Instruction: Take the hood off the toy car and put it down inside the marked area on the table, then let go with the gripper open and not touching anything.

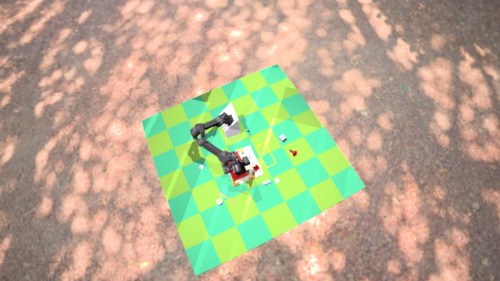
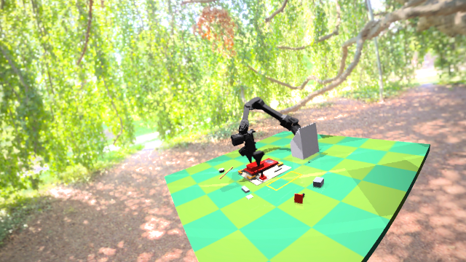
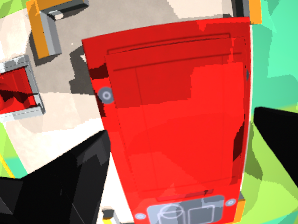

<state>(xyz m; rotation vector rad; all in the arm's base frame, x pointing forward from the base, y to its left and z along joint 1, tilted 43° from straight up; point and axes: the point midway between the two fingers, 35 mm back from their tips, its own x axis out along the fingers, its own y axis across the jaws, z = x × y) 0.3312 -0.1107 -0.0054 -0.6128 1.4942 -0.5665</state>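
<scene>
Now: gripper tip right at the red hood. Round my gripper tip: stick 150 mm ahead, 140 mm to the right, 40 mm below.
</scene>
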